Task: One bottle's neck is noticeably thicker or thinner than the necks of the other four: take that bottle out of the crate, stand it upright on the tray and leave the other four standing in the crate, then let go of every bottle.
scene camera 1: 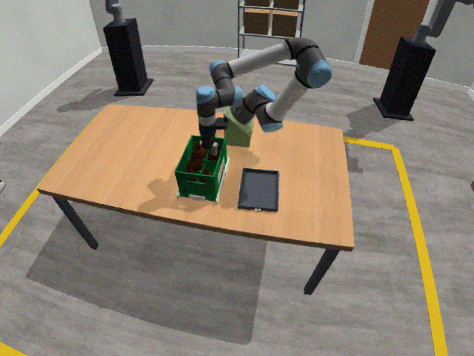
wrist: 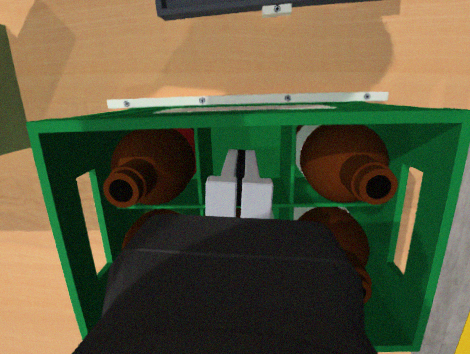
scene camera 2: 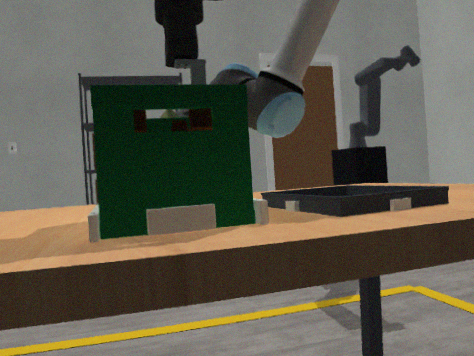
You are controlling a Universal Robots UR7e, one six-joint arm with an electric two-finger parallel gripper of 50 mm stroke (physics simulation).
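Pixels of known places: gripper, between the fingertips: (scene camera 1: 214,154) (wrist: 240,167); arm's base, origin of its link: (scene camera 1: 239,113).
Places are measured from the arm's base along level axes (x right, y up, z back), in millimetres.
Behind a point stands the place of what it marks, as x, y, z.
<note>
The green crate (scene camera 1: 196,189) @[170, -86, -517] (scene camera 2: 172,170) @[176, -85, -516] (wrist: 250,118) @[67, 17, -395] stands on the table with brown bottles in it. In the wrist view one bottle (wrist: 157,167) @[100, -31, -315] stands in the upper left compartment and another (wrist: 340,160) @[112, -32, -462] in the upper right. Parts of a lower left bottle (wrist: 145,230) and a lower right bottle (wrist: 345,235) @[184, -39, -468] show beside the gripper body, which hides most of the lower row. The upper middle compartment holds no bottle. My gripper (wrist: 240,167) @[94, 21, -386] (scene camera 1: 214,149) @[94, 21, -386] is shut and empty, over the crate's middle column. The dark tray (scene camera 1: 240,191) @[-36, -132, -475] (scene camera 2: 340,206) @[-29, -145, -561] (wrist: 225,10) @[-37, -146, -381] is empty.
The crate's walls rise around the bottles, with white strips (wrist: 245,99) @[58, -128, -392] at its base. A light green block (scene camera 1: 240,132) @[-13, -53, -112] stands behind the crate at the arm's base. Two black pedestals (scene camera 1: 126,55) (scene camera 1: 406,75) with other arms stand beyond the table.
</note>
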